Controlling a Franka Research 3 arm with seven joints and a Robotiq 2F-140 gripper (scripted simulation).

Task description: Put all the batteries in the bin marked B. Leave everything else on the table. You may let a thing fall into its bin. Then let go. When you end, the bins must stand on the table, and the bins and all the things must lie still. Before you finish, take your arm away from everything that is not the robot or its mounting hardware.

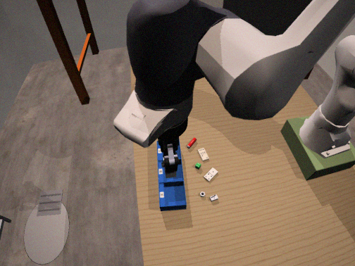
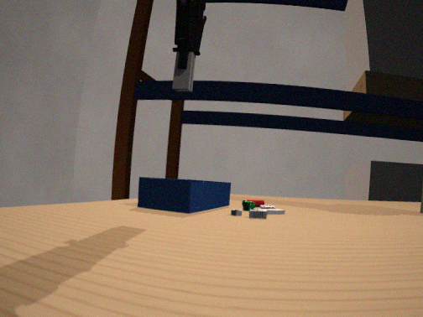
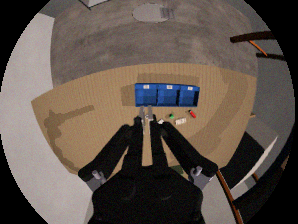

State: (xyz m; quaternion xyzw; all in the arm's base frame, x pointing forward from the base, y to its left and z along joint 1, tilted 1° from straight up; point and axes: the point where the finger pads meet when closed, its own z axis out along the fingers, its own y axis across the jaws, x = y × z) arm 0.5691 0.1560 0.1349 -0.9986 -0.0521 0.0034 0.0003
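My hand is 80 mm past the red battery, 220 mm to the left of it and 210 mm above it. The rest, counted from my hand: blue bin: 80 mm to the right, 200 mm below; then grey ring: 100 mm behind, 10 mm to the right, 220 mm below; then green cube: 100 mm behind, 120 mm to the right, 210 mm below.
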